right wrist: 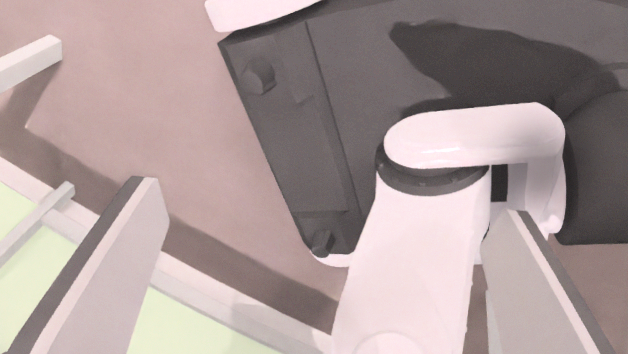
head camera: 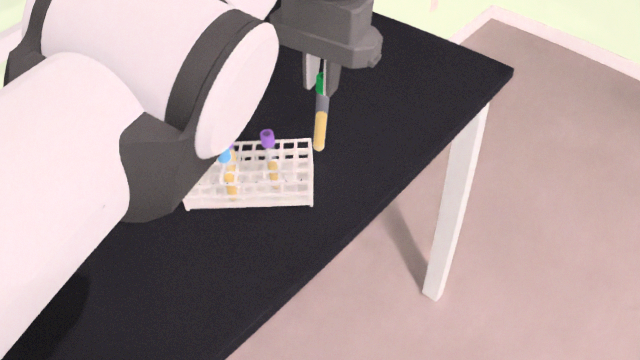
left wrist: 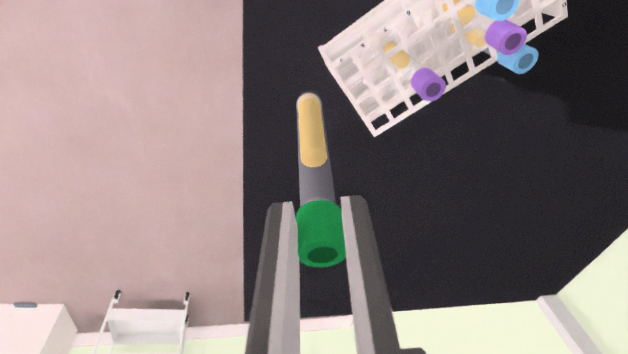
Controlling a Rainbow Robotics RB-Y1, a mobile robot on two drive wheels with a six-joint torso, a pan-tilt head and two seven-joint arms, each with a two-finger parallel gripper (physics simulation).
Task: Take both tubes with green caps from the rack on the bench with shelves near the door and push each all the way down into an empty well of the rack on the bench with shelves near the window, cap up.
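Frame: origin at the robot's base, x ahead, y left, z up, level; millimetres.
Seen in the pictures: left gripper, fingertip midpoint: (head camera: 320, 88) (left wrist: 318, 215); right gripper, fingertip midpoint: (right wrist: 331, 216).
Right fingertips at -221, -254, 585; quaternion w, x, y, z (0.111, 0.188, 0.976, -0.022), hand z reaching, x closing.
A point is followed by its place in that frame, as x, y, z.
My left gripper (head camera: 321, 89) {301, 12, 1154} (left wrist: 318, 215) {301, 12, 1154} is shut on the green cap of a tube (head camera: 320, 131) {298, 15, 1091} (left wrist: 312, 135) {300, 18, 1103} with yellow contents. The tube hangs cap up, just right of the white rack (head camera: 311, 172) {360, 36, 957} (left wrist: 350, 94) {362, 39, 972} in the head camera view, apart from it. The rack stands on the black bench and bears a purple-capped tube (head camera: 267, 138) {355, 91, 1033} (left wrist: 428, 84) {358, 91, 1034} and, farther left in the head camera view, a blue-capped tube (head camera: 224, 155) {330, 150, 1029}. Several other wells are empty. My arm hides the rack's left end in the head camera view. My right gripper (right wrist: 331, 216) {-221, -254, 585} is open, with nothing between its fingers.
The black bench (head camera: 200, 280) {201, 192, 915} (left wrist: 475, 200) {674, 109, 915} has its edge at the lower right in the head camera view, with a white leg (head camera: 457, 200) {662, -309, 520} below. A white cart (left wrist: 147, 312) {1250, -1738, 152} stands by the wall in the left wrist view. The robot's base (right wrist: 300, 150) {-6, -22, 191} shows in the right wrist view.
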